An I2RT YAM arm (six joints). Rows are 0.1 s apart.
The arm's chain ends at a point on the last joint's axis. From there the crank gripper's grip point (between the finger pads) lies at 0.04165 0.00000 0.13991 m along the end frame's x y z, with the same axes.
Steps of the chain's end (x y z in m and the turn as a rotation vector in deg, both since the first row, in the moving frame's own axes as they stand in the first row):
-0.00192 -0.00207 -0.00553 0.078 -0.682 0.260
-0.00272 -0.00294 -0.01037 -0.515 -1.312 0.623
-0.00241 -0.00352 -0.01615 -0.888 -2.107 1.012
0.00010 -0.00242 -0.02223 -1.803 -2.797 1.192
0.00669 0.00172 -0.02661 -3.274 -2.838 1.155
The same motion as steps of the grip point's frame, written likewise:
-0.00359 -0.00208 -0.00504 0.078 -0.682 0.260
-0.00594 -0.00124 -0.00946 -0.515 -1.312 0.623
-0.00761 -0.00065 -0.01474 -0.888 -2.107 1.012
-0.00683 0.00281 -0.02045 -1.803 -2.797 1.192
-0.00037 0.01053 -0.02497 -3.274 -2.838 1.155

